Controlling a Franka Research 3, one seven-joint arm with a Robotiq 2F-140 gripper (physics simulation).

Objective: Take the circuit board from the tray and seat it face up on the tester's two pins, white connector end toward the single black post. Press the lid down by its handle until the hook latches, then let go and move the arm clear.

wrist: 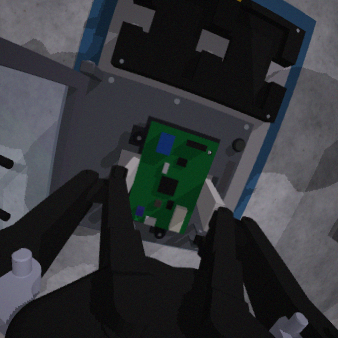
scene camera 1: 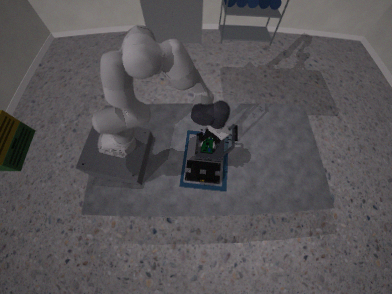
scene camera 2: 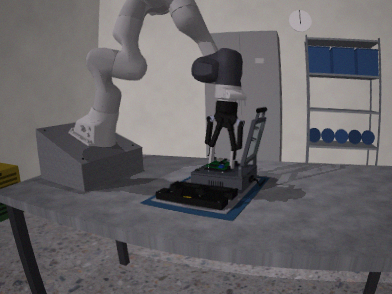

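Observation:
The green circuit board [scene camera 1: 208, 145] [scene camera 2: 218, 165] [wrist: 172, 175] is face up, low over the grey tester [scene camera 2: 205, 178] [wrist: 95, 120]. My gripper [scene camera 2: 221, 162] [wrist: 168, 178] is shut on the board's long sides. In the wrist view, the white connector [wrist: 178, 218] is at the board's lower end, beside a small black post [wrist: 159, 233]. A bright dot shows at the board's upper right corner. Whether the board rests fully on the pins is hidden. The lid [scene camera 2: 253, 140] [wrist: 35, 67] stands open, its handle [scene camera 2: 261, 109] at the top. The black tray [scene camera 1: 195, 176] [scene camera 2: 210, 200] [wrist: 165, 60] holds no board.
The tray and tester stand on a blue-edged mat [scene camera 1: 184, 175] [scene camera 2: 234, 215] [wrist: 304, 30]. The raised lid is close to the gripper's side. The arm's grey base block [scene camera 1: 112, 167] [scene camera 2: 112, 169] is at the table's left. A shelf rack [scene camera 2: 308, 100] stands behind.

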